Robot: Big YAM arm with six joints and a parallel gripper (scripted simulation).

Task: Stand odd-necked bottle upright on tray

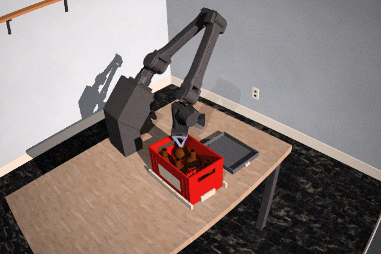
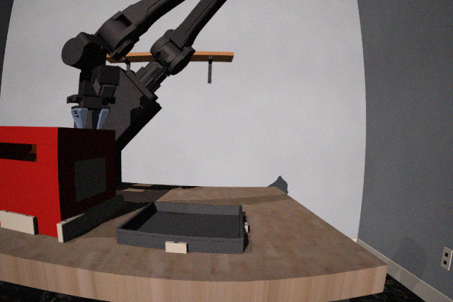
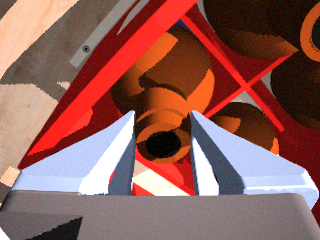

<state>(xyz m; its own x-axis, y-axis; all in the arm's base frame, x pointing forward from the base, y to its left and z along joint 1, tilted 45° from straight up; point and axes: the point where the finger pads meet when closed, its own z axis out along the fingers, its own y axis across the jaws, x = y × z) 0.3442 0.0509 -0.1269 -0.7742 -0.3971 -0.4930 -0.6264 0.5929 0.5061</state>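
My hand is 8 cm short of the red crate, 7 cm above it and 6 cm to the left of it. The rest, counted from my hand: dark grey tray (22 cm to the left, 14 cm below, 10 cm ahead).
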